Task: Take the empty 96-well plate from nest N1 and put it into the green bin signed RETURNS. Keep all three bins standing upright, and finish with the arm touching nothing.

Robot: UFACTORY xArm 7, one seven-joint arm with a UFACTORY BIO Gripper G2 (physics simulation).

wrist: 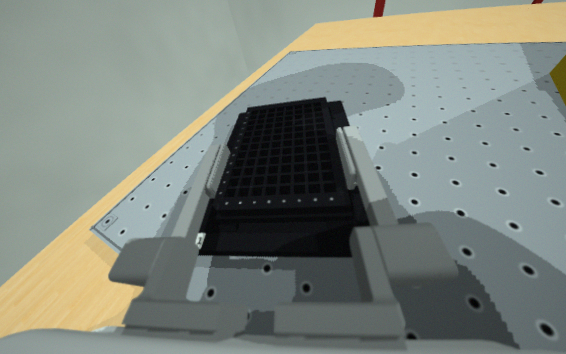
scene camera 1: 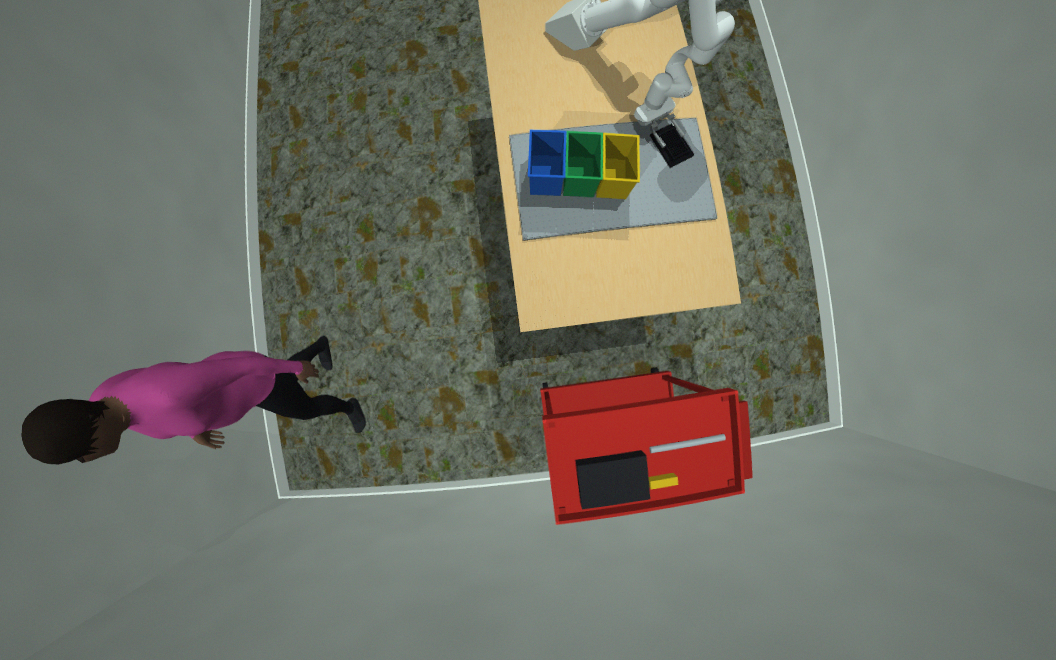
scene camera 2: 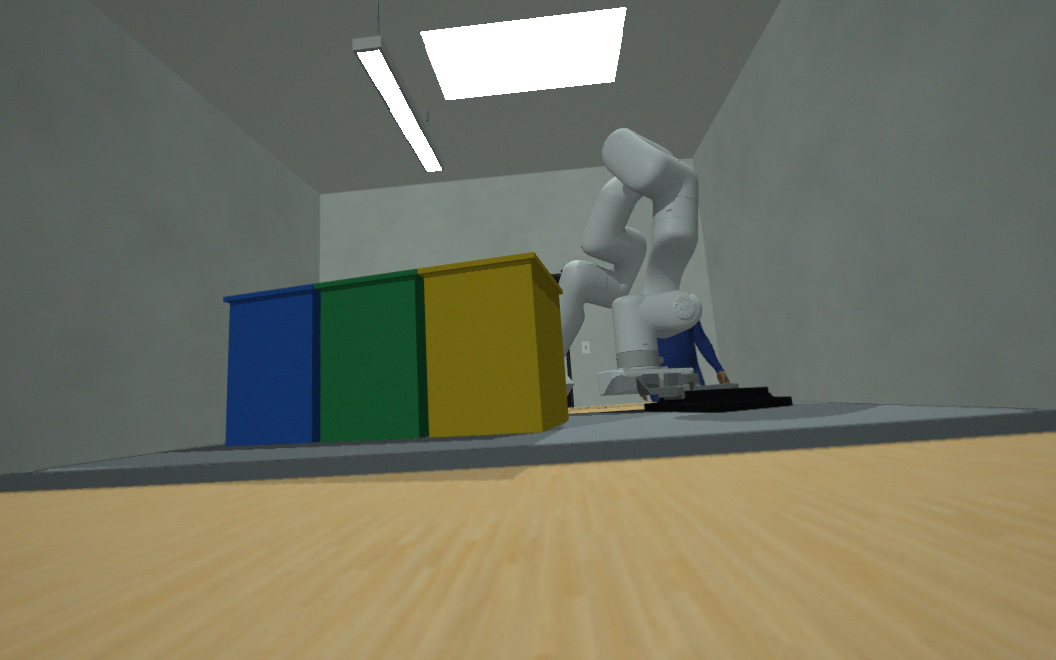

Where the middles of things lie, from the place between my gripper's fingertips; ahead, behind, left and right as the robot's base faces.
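Labels:
From my hand: green bin (scene camera 2: 373, 367), 41 cm to the right, 10 cm ahead, 6 cm above; black 96-well plate (scene camera 2: 734, 394), 1 cm below; yellow bin (scene camera 2: 495, 363), 28 cm to the right, 12 cm ahead, 6 cm above; black nest (scene camera 2: 713, 407), 2 cm below.

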